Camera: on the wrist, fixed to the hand. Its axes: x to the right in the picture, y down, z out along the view.
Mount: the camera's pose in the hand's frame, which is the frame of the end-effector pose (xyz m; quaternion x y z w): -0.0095 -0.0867 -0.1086 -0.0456 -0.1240 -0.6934 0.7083
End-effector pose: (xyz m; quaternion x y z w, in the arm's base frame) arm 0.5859 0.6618 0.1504 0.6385 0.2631 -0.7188 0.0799
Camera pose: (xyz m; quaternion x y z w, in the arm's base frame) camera 0.6436 0.7854 0.1785 -0.1770 -0.6520 0.6317 0.3801
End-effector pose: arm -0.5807 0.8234 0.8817 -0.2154 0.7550 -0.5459 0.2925
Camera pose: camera -0.6467 0.8784 0.9913 0.7571 -0.3740 0.5284 0.0876
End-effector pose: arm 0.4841 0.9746 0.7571 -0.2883 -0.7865 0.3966 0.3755
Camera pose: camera 0.5648 0.9667 0.8703 0.3732 -0.8217 0.0204 0.4303
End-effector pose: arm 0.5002 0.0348 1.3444 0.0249 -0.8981 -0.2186 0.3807
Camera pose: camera 0.5718 -0.0821 1.3691 0.5960 -0.6561 -0.4629 0.0078
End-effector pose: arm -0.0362 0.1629 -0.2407 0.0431 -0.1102 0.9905 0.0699
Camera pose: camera -0.0216 0.2698 -0.3288 0.2266 -0.1020 0.6428 0.7247
